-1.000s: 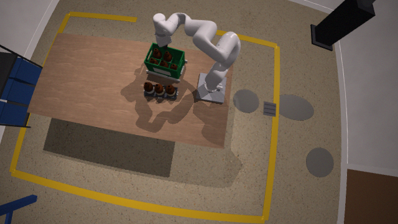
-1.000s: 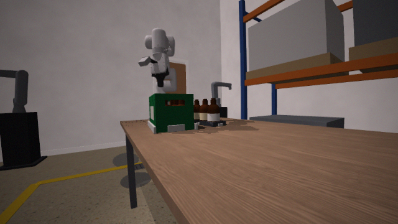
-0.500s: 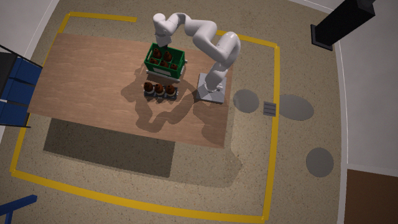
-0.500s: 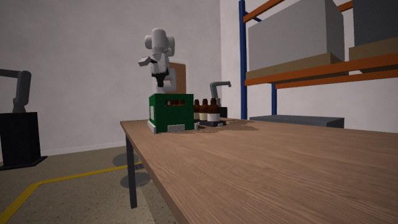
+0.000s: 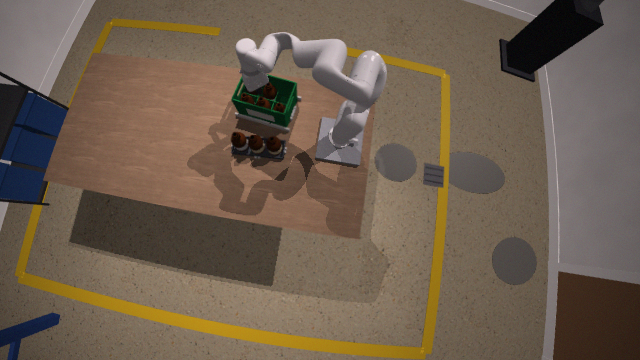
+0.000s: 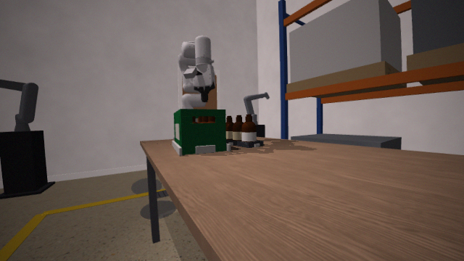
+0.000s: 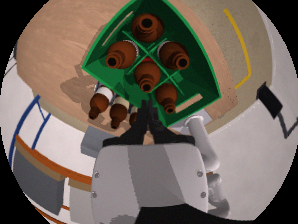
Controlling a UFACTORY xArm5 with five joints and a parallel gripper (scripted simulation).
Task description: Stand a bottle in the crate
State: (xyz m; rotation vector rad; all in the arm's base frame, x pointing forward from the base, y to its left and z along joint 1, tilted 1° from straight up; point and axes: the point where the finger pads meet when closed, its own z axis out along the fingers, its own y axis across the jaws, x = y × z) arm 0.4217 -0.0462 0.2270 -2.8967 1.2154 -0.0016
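Right now my hand is 20 cm to the right of the bottle, 16 cm above it and 1 cm past it. Round my hand: tray (23 cm below, 20 cm to the left, 1 cm behind); then green crate (16 cm below, 4 cm to the right).
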